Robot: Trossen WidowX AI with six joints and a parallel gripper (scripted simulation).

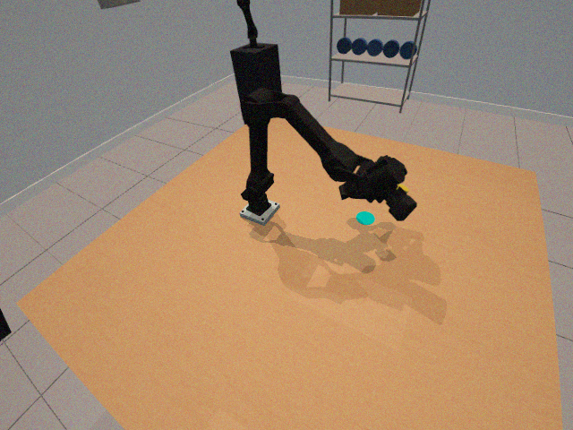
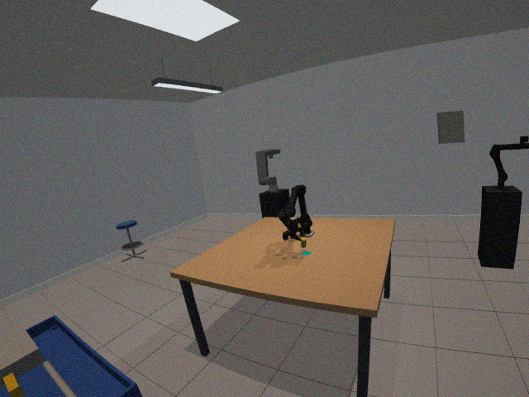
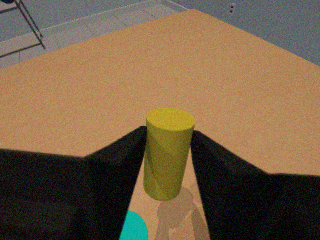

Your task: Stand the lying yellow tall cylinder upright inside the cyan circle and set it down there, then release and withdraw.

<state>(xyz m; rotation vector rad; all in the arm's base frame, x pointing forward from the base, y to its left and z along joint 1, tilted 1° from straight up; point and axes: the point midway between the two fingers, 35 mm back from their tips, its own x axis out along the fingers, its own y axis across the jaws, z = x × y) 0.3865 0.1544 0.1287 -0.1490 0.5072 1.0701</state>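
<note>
Right now the cyan circle is 130 mm below my gripper tip, 80 mm behind it and 30 mm to the right of it. Also, from my gripper tip: yellow tall cylinder (20 mm below, 10 mm behind).
</note>
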